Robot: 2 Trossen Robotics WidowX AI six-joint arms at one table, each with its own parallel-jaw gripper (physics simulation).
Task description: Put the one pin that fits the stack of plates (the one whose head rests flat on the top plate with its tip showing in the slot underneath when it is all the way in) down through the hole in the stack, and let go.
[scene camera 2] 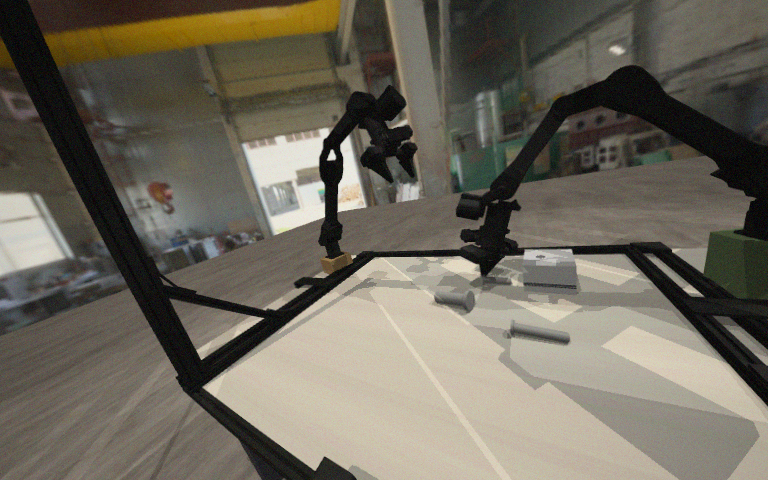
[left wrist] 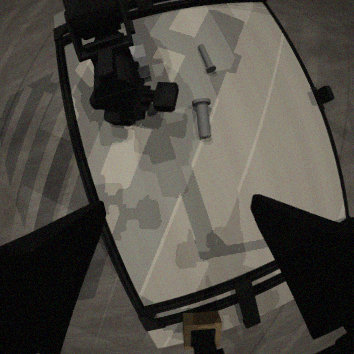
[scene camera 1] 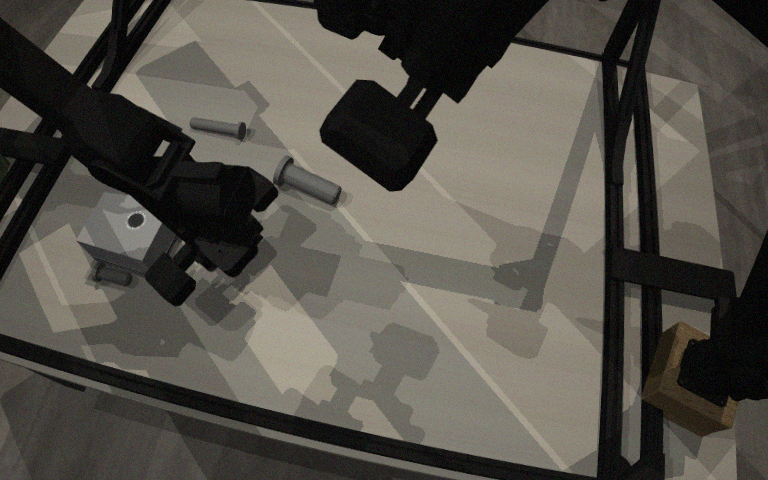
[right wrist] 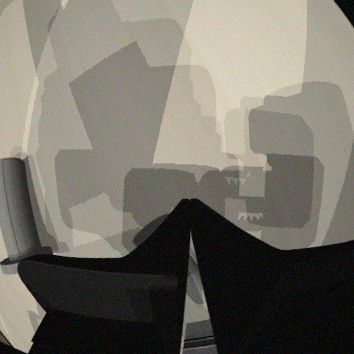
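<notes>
The pale grey stack (scene camera 1: 116,234) (scene camera 2: 557,275) (right wrist: 200,345) has an empty-looking hole in its top. My right gripper (scene camera 2: 484,273) (right wrist: 188,205) is shut, pointing down beside the stack at a pin (scene camera 2: 499,280), mostly hidden behind the fingers in the right wrist view. Another short pin (scene camera 1: 114,275) lies against the stack's lower side in scene camera 1. A thick headed pin (scene camera 1: 310,182) (scene camera 2: 451,299) (left wrist: 203,119) (right wrist: 20,210) and a long slim pin (scene camera 1: 216,127) (scene camera 2: 540,333) (left wrist: 206,58) lie flat on the table. My left gripper (scene camera 2: 402,177) (left wrist: 178,205) is open, empty and high up.
Black frame rails (scene camera 1: 610,350) (scene camera 2: 305,294) border the table, with uprights and braces at its sides. A wooden block (scene camera 1: 656,373) (scene camera 2: 336,263) (left wrist: 188,332) stands under the left arm's base. A green block (scene camera 2: 730,266) stands under the right arm's base. Dark shadows cross the table.
</notes>
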